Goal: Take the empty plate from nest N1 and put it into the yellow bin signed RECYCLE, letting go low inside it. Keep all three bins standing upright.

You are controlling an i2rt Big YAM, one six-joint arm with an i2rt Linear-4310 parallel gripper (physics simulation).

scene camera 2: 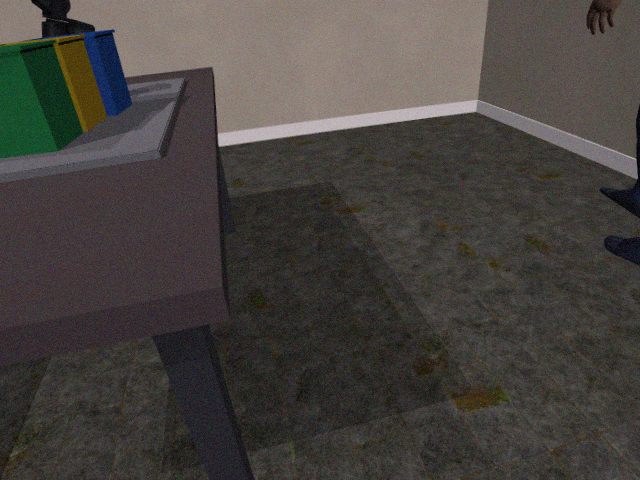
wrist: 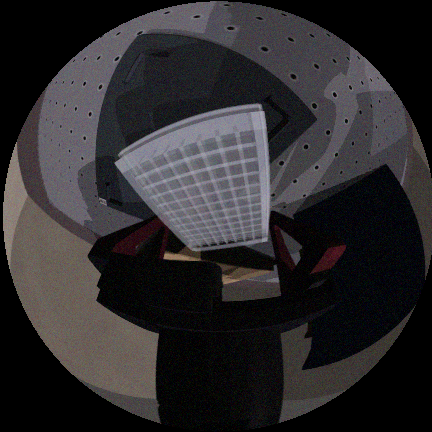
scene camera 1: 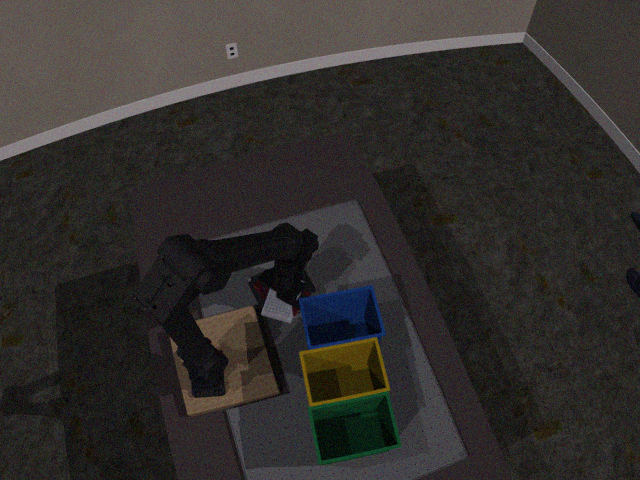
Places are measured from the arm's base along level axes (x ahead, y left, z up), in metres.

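Pixels of known places: gripper, fingertip midpoint: (wrist: 218, 216) (scene camera 1: 279, 306); arm's base, origin of the base link: (scene camera 1: 207, 374).
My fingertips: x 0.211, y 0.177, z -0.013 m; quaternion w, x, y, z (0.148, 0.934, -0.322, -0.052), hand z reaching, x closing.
Note:
For each thing: its top centre in the pictures, then the offset to it from my fingertips.
- white gridded plate, middle of its top: (wrist: 210, 213) (scene camera 1: 282, 296) 0.011 m ahead, 0.022 m left, 0.016 m up
- dark square nest, middle of its top: (wrist: 163, 162) (scene camera 1: 280, 283) 0.010 m ahead, 0.068 m left, 0.002 m up
- yellow bin, middle of its top: (scene camera 1: 344, 371) (scene camera 2: 28, 41) 0.130 m ahead, 0.250 m right, 0.167 m up
- blue bin, middle of its top: (scene camera 1: 341, 316) (scene camera 2: 66, 35) 0.145 m ahead, 0.118 m right, 0.167 m up
- green bin, middle of its top: (scene camera 1: 354, 427) 0.130 m ahead, 0.380 m right, 0.167 m up
A white gridded plate (scene camera 1: 279, 308) (wrist: 215, 170) is tilted over the dark square nest (wrist: 170, 80) with corner brackets. No nest label is readable. My gripper (scene camera 1: 281, 294) (wrist: 218, 216) is open. In the wrist view the plate's near end overlaps the gap between the red-lined fingers, with space on both sides; the fingers do not clamp it. Whether the plate touches the nest or gripper is unclear. The yellow bin (scene camera 1: 348, 361) (scene camera 2: 80, 77) stands upright between the blue bin (scene camera 1: 341, 305) (scene camera 2: 111, 72) and the green bin (scene camera 1: 348, 410) (scene camera 2: 28, 103), both upright. The RECYCLE sign does not show.
The blue bin stands close to the right of the plate in scene camera 1; its dark wall (wrist: 370, 240) fills the wrist view's right side. A wooden board (scene camera 1: 242, 382) lies left of the bins under the arm's base. A person's foot (scene camera 2: 622, 246) shows at the right edge.

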